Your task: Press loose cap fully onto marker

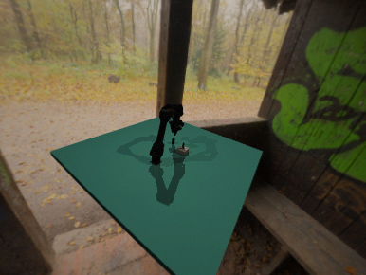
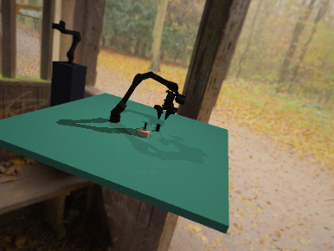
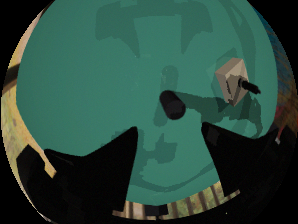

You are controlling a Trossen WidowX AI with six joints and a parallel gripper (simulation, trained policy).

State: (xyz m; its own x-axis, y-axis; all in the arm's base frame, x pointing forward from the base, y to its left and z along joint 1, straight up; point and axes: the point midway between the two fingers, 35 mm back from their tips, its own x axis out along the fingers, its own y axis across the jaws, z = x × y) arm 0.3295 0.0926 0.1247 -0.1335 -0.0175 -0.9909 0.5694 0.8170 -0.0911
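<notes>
My gripper tip is 10 mm past the black cap, 10 mm to the left of it and 60 mm above it. The rest, counted from my gripper tip: holder block (70 mm behind, 160 mm to the right, 70 mm below).
</notes>
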